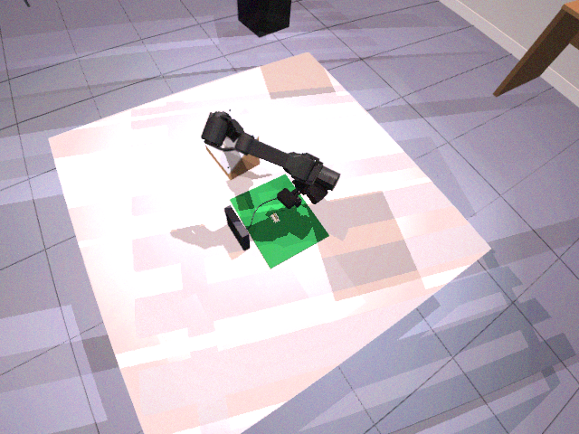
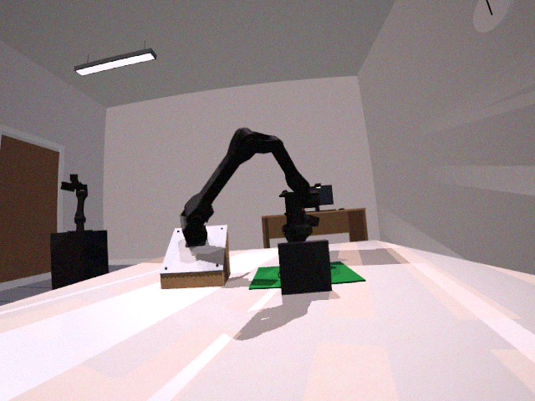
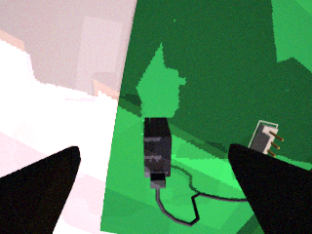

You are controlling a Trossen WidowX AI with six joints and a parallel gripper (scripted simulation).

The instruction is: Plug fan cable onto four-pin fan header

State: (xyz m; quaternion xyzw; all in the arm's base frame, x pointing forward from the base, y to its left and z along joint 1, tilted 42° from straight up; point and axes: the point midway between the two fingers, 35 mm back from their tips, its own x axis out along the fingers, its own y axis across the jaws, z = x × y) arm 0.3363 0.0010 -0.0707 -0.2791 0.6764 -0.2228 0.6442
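Now: gripper tip 30 mm above the fan cable plug and 10 mm past it. Also, from my gripper tip: fan (240 mm to the right, 30 mm behind, 10 mm above); green board (90 mm to the right, 70 mm below).
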